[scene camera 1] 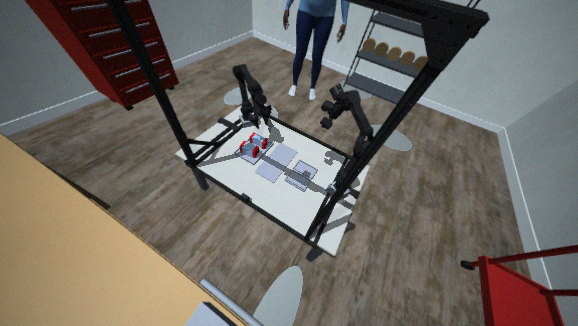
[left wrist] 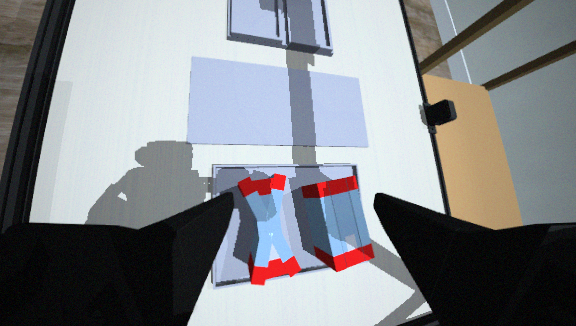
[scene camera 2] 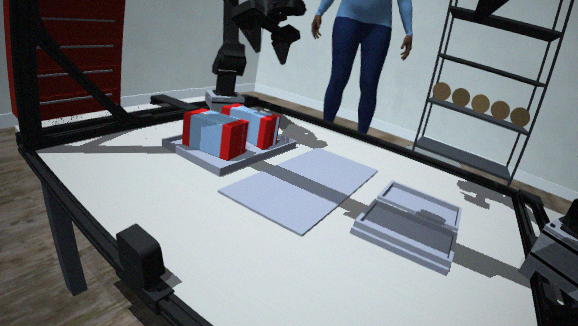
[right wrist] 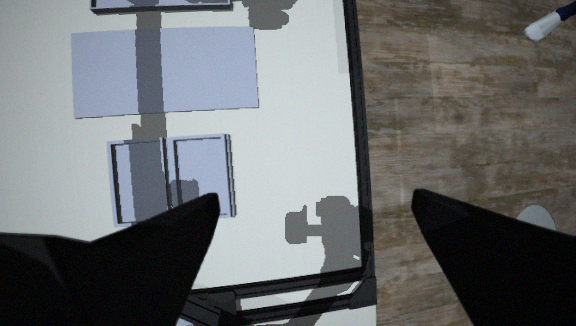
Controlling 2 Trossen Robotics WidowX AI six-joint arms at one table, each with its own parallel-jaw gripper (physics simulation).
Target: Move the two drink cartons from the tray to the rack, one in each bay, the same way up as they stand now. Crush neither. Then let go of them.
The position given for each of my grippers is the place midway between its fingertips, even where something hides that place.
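Labels:
I find my left gripper (scene camera 2: 271, 58) open and holding nothing, and my right gripper (right wrist: 314, 200) is open as well, with nothing in its grasp.

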